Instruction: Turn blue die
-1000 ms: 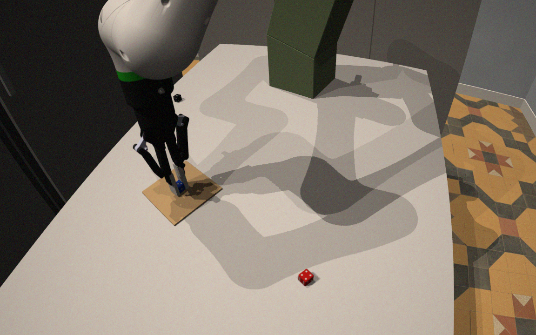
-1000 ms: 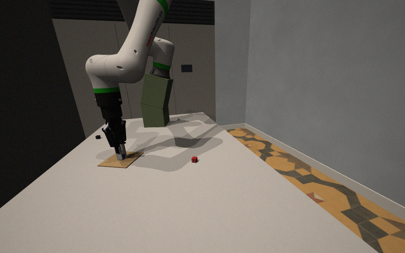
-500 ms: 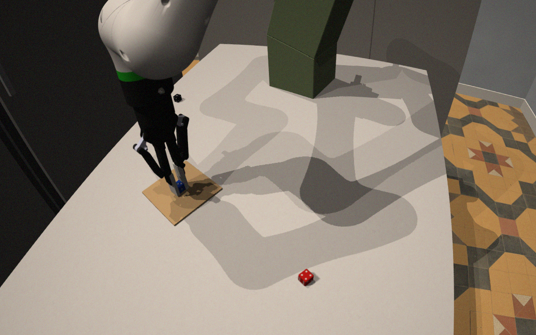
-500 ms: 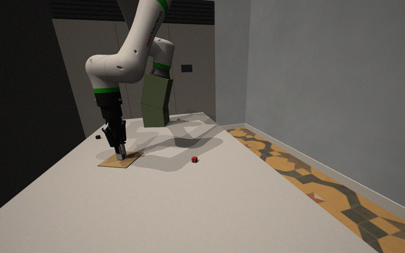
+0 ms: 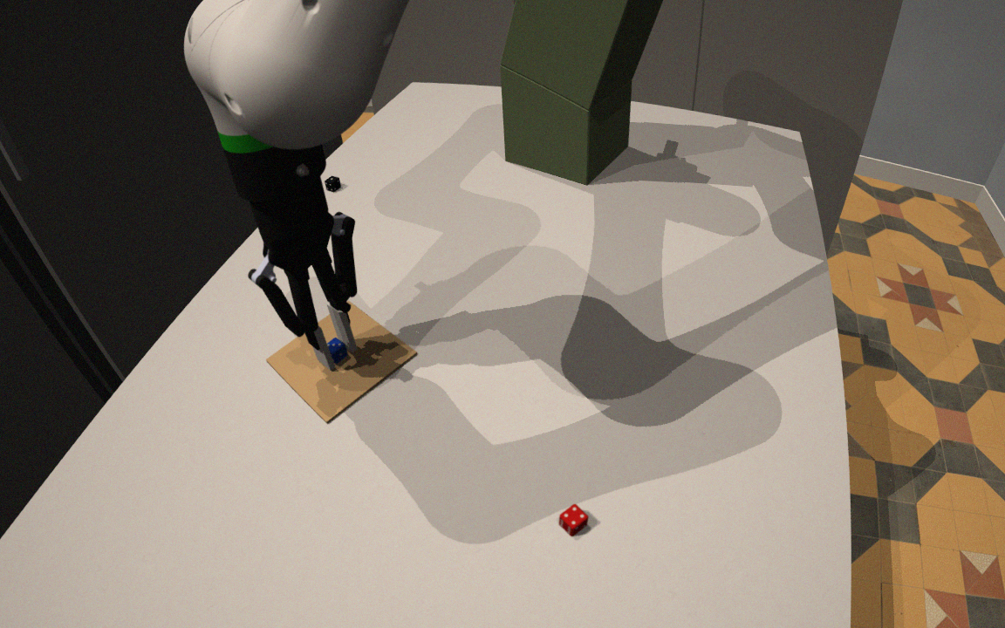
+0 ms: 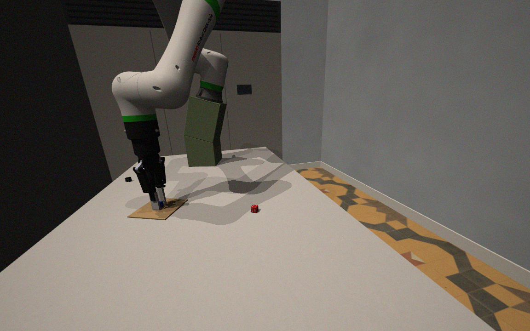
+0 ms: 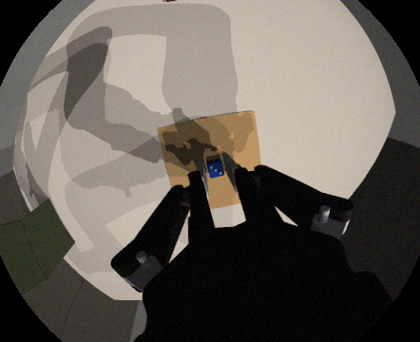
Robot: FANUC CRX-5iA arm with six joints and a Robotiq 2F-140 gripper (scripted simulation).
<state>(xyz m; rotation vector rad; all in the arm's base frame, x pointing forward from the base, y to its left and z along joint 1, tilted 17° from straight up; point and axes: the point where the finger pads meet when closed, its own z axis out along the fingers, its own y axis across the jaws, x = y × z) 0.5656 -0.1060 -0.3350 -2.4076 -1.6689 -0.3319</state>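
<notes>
My hand is 30 mm above the blue die. Round my hand: mat 40 mm below; red die 120 mm ahead, 330 mm to the left, 30 mm below; black die 340 mm behind, 230 mm to the right, 30 mm below.
</notes>
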